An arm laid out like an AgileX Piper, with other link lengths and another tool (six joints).
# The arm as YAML. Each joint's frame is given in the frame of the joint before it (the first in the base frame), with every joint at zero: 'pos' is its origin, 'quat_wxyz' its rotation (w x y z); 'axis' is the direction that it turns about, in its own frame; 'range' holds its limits. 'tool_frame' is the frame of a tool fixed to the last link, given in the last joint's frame.
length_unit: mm
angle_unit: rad
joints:
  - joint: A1
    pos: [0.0, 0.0, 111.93]
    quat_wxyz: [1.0, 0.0, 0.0, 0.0]
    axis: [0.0, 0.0, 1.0]
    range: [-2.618, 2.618]
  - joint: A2
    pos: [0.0, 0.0, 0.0]
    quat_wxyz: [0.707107, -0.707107, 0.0, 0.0]
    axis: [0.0, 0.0, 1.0]
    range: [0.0, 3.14]
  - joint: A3
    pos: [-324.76, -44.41, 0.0]
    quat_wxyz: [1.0, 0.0, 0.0, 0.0]
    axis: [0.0, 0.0, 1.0]
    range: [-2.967, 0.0]
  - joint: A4
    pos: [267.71, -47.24, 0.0]
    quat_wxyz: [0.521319, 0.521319, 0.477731, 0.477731]
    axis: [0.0, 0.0, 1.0]
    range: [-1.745, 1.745]
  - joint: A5
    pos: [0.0, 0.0, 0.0]
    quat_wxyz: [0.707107, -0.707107, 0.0, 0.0]
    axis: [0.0, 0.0, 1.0]
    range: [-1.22, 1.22]
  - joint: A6
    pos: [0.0, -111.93, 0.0]
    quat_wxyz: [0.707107, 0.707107, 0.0, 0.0]
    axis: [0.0, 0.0, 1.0]
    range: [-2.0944, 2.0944]
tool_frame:
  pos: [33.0, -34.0, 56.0]
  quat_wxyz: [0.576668, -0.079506, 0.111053, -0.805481]
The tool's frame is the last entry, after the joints.
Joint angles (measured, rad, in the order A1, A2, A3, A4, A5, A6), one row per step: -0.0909, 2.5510, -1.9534, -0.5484, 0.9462, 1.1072; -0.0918, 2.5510, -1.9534, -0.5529, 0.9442, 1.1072; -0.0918, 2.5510, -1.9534, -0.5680, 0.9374, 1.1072; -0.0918, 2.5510, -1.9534, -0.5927, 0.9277, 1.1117; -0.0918, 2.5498, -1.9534, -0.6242, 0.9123, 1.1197; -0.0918, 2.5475, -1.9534, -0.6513, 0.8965, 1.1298; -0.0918, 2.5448, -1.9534, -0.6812, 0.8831, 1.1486; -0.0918, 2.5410, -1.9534, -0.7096, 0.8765, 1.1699; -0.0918, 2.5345, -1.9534, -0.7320, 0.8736, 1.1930; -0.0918, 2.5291, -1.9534, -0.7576, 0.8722, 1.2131; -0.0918, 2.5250, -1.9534, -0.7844, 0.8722, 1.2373; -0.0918, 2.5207, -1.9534, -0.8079, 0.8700, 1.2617; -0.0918, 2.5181, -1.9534, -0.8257, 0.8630, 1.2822; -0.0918, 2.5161, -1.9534, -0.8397, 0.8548, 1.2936; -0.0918, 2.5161, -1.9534, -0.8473, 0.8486, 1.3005
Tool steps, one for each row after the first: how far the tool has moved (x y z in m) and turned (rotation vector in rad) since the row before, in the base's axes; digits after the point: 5 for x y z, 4 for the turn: 0.00033, -0.00110, 0.00022, -0.0036, -0.0014, 0.0022; 0.00150, -0.00211, 0.00075, -0.0119, -0.0047, 0.0105; 0.00227, -0.00323, 0.00124, -0.0189, -0.0084, 0.0128; 0.00362, -0.00385, 0.00218, -0.0230, -0.0154, 0.0161; 0.00375, -0.00301, 0.00250, -0.0185, -0.0181, 0.0128; 0.00354, -0.00299, 0.00288, -0.0193, -0.0206, 0.0059; 0.00251, -0.00281, 0.00357, -0.0187, -0.0177, -0.0002; 0.00203, -0.00202, 0.00468, -0.0139, -0.0192, -0.0064; 0.00174, -0.00256, 0.00450, -0.0176, -0.0153, -0.0032; 0.00146, -0.00255, 0.00388, -0.0176, -0.0155, -0.0065; 0.00176, -0.00200, 0.00370, -0.0139, -0.0180, -0.0066; 0.00218, -0.00119, 0.00228, -0.0083, -0.0181, -0.0029; 0.00212, -0.00097, 0.00184, -0.0070, -0.0133, 0.0032; 0.00135, -0.00040, 0.00034, -0.0029, -0.0078, 0.0024
